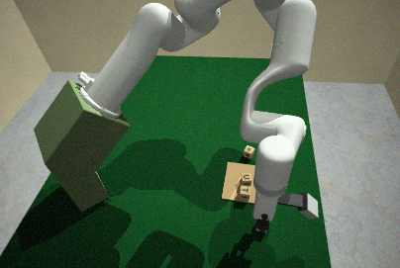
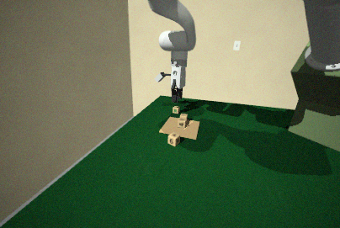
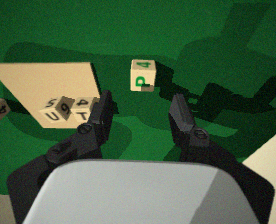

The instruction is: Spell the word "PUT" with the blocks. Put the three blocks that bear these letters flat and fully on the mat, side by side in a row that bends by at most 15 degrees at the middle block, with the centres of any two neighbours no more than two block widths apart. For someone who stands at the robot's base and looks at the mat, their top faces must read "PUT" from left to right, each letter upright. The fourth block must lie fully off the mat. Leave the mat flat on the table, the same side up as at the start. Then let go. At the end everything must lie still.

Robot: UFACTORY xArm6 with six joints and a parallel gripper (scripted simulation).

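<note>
The P block lies 7 cm below my hand. The rest, counted from my hand: mat (9 cm behind, 12 cm to the left, 8 cm below).
</note>
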